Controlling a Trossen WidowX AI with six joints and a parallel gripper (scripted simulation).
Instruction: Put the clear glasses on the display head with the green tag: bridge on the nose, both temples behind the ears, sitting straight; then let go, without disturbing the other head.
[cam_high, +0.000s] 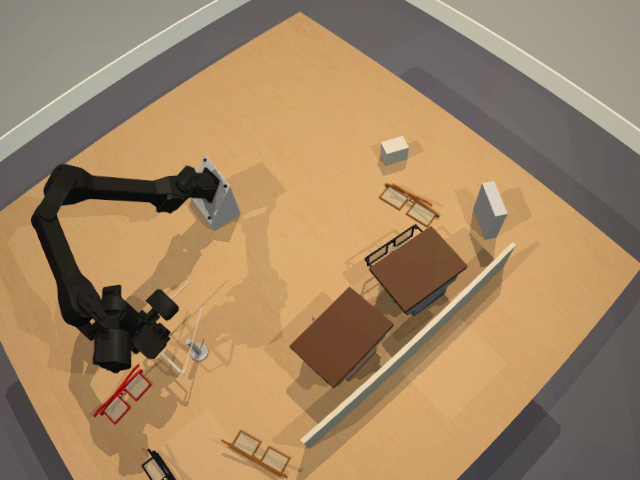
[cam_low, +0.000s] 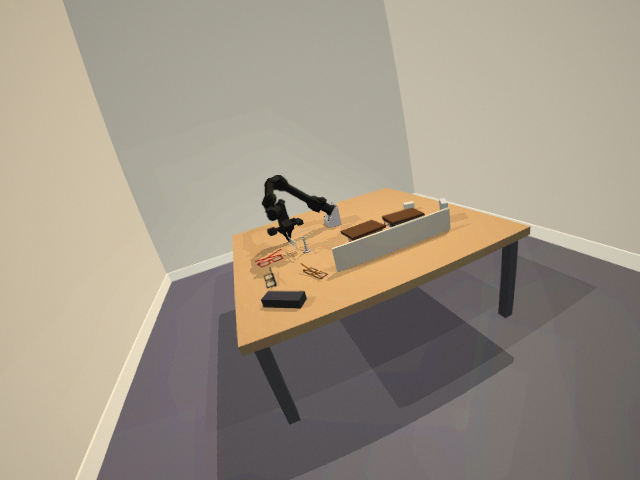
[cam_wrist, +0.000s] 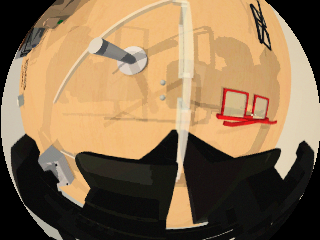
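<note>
The peg stand lies 70 mm to the left of my gripper tip, 60 mm ahead of it and 30 mm below it. From my gripper tip the other things lie so: white wall 410 mm to the left, 380 mm ahead; black box 470 mm ahead, 140 mm to the right, 40 mm below; display head 300 mm to the left, 250 mm ahead.
</note>
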